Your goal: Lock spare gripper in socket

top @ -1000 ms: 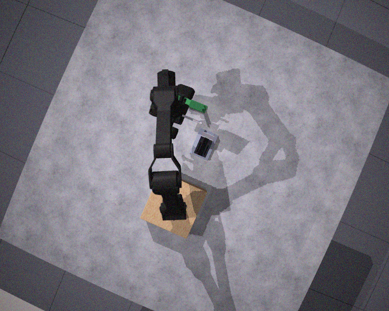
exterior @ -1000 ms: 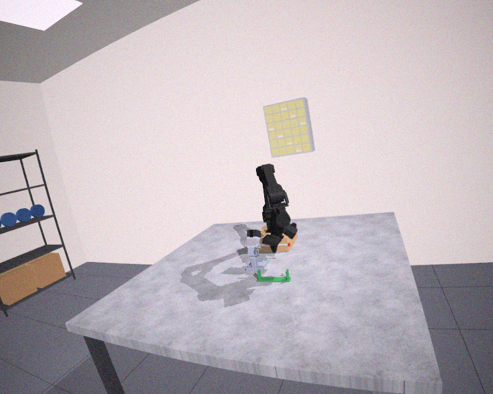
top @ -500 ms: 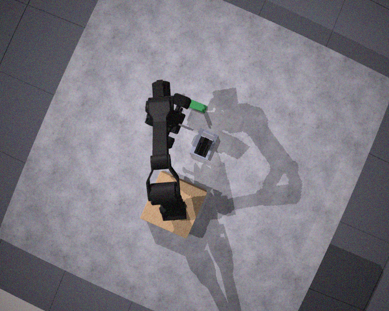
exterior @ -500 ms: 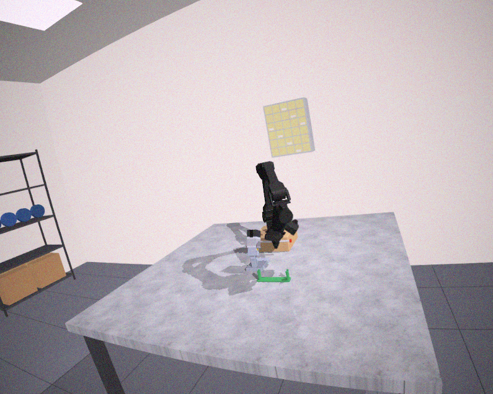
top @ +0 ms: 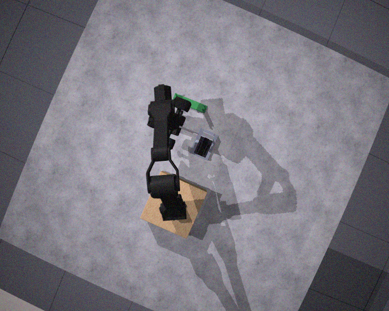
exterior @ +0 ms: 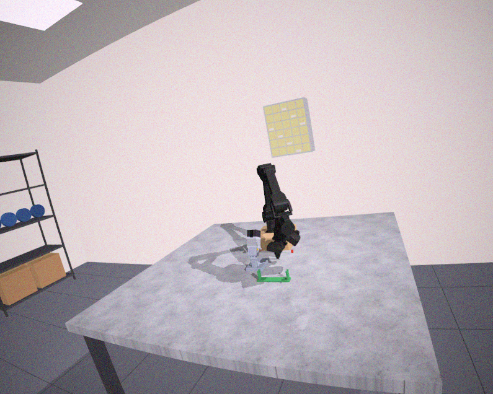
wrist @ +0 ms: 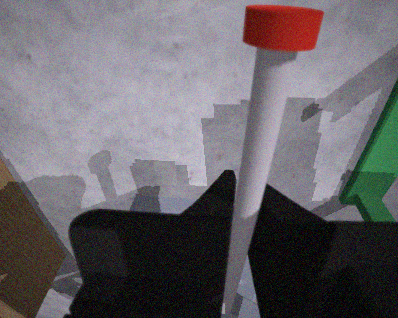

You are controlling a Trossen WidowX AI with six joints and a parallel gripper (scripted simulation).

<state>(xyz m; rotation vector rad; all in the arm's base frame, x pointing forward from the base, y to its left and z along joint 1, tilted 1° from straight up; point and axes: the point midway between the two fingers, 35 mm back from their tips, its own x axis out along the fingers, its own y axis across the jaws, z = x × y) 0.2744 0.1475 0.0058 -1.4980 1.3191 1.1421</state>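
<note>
The socket mount is 110 mm to the right of my gripper tip. Also, from my gripper tip: green cradle: 110 mm ahead, 20 mm to the left, 20 mm below; spare gripper: 10 mm behind, 110 mm to the right, 70 mm above.
</note>
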